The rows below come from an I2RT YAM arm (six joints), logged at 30 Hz.
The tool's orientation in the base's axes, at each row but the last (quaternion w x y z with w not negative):
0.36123 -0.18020 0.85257 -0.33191
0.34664 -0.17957 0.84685 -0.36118
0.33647 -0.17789 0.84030 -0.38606
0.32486 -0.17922 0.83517 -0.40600
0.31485 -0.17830 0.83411 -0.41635
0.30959 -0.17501 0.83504 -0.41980
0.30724 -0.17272 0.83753 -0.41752
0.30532 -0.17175 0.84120 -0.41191
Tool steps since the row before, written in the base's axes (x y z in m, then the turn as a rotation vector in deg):
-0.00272 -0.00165 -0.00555 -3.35 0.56 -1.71
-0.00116 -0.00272 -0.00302 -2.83 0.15 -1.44
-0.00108 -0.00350 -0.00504 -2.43 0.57 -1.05
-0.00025 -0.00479 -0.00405 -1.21 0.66 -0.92
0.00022 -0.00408 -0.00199 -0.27 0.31 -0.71
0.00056 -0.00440 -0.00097 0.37 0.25 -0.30
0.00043 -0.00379 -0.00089 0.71 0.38 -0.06
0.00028 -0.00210 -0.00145 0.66 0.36 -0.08
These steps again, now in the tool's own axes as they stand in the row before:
0.00549 0.00287 0.00160 2.80 1.82 -1.82
0.00370 0.00045 0.00200 2.54 1.31 -1.38
0.00488 0.00168 0.00349 1.86 1.27 -1.51
0.00449 0.00032 0.00438 0.87 1.17 -0.78
0.00287 -0.00081 0.00343 0.29 0.77 -0.04
0.00237 -0.00181 0.00342 -0.30 0.38 0.23
0.00208 -0.00154 0.00294 -0.72 0.25 0.27
0.00146 -0.00012 0.00211 -0.66 0.26 0.26

